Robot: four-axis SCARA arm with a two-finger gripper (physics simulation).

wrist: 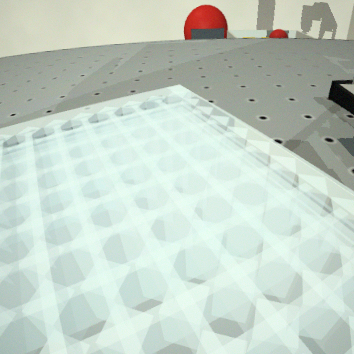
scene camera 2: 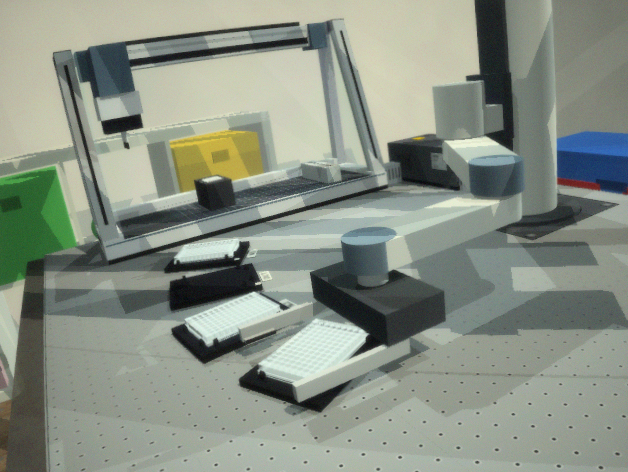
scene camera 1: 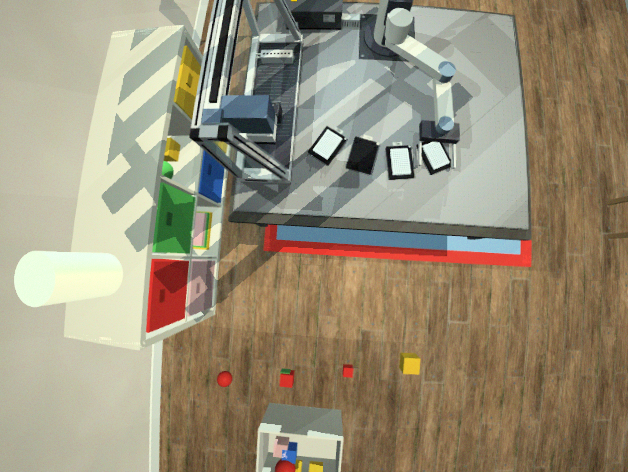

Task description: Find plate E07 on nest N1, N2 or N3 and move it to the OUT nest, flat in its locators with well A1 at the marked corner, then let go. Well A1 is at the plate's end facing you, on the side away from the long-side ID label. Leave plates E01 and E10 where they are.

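Frame: origin at the arm's base, x up, y back, z right, level; metres.
Seen in the pictures: gripper, fingertip midpoint: (wrist: 154, 73) (scene camera 2: 264, 360) (scene camera 1: 437, 166); arm's base at its link origin: (scene camera 2: 522, 214).
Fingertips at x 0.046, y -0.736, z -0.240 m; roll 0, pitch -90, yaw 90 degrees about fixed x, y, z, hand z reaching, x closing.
Note:
Pixels of each thing's top centre, then the offset from my fingertips to it. "spot": a spot on its surface instead. Level surfaces: height alone.
- rightmost white plate at its top centre: (wrist: 137, 217) (scene camera 2: 314, 346) (scene camera 1: 436, 153) dx -0.007, dy +0.068, dz +0.000 m
- second white plate at its top centre: (scene camera 2: 232, 312) (scene camera 1: 400, 160) dx -0.007, dy +0.019, dz +0.172 m
- third white plate at its top centre: (scene camera 2: 206, 247) (scene camera 1: 327, 143) dx -0.007, dy +0.085, dz +0.525 m
- empty black nest at its top centre: (scene camera 2: 212, 277) (scene camera 1: 363, 154) dx -0.011, dy +0.043, dz +0.353 m
- black block at a spot on its surface: (scene camera 2: 215, 192) spot: dx +0.061, dy +0.192, dz +0.754 m
- table at its surface level: dx -0.033 m
My gripper (scene camera 1: 437, 155) (scene camera 2: 269, 363) is open. Its fingers are low on either side of the rightmost white plate (scene camera 1: 435, 155) (scene camera 2: 314, 350) (wrist: 150, 200), and their lines look skewed to its long sides. This plate lies on a black nest (scene camera 2: 248, 381). A second white plate (scene camera 1: 400, 161) (scene camera 2: 233, 317) sits on the nest to its left. A third white plate (scene camera 1: 327, 144) (scene camera 2: 208, 252) sits on the leftmost nest. Between these two is an empty black nest (scene camera 1: 362, 155) (scene camera 2: 215, 287). Plate IDs and nest names are not readable. The fingers do not show in the wrist view.
A gantry frame (scene camera 1: 296, 96) (scene camera 2: 81, 152) stands left of the nests, with a black block (scene camera 2: 215, 192) on its deck. The arm's column (scene camera 2: 530, 101) stands at the back of the table (scene camera 1: 482, 203). Part of another black nest (wrist: 342, 94) shows at the wrist view's right edge.

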